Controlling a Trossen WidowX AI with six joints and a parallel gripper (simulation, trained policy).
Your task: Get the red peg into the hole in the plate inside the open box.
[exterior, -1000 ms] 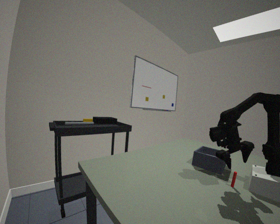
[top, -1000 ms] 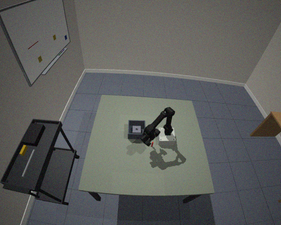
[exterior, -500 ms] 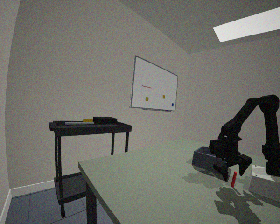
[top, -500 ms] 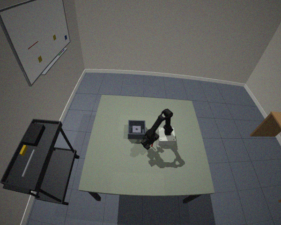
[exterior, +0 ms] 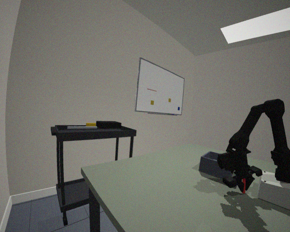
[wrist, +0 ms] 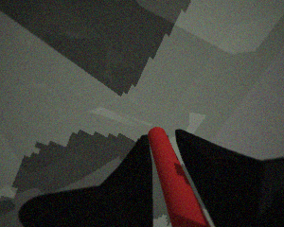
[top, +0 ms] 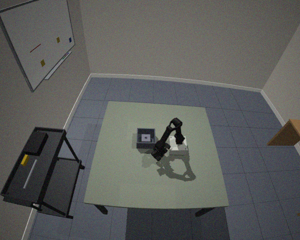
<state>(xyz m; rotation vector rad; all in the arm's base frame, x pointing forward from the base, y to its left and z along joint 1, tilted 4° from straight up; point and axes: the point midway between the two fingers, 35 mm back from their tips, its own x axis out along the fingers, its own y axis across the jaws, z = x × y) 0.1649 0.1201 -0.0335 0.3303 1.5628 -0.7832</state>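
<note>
The grey plate is 18 cm ahead of my gripper tip, 16 cm to the right of it and 4 cm above it. From my gripper tip the other things lie so: red peg 1 cm ahead, 1 cm to the left, 3 cm above; then dark box 18 cm ahead, 16 cm to the right, 2 cm above.
</note>
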